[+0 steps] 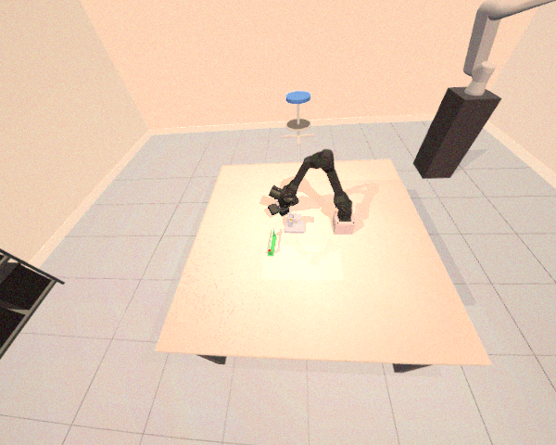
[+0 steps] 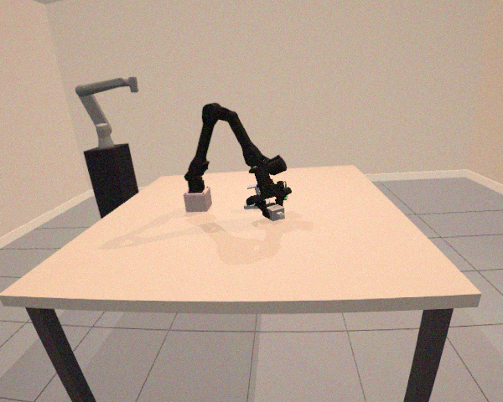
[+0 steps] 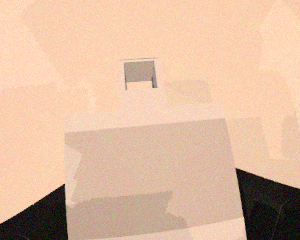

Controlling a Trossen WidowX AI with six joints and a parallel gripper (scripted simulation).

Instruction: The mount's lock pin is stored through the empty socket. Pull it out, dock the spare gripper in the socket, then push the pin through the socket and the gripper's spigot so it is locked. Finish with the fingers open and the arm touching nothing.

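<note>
My gripper tip is 15 cm to the right of the mount, 8 cm past it and 4 cm below it. Also, from my gripper tip: spare gripper: 2 cm above; then green cradle: 27 cm to the left, 4 cm ahead, 2 cm above.
</note>
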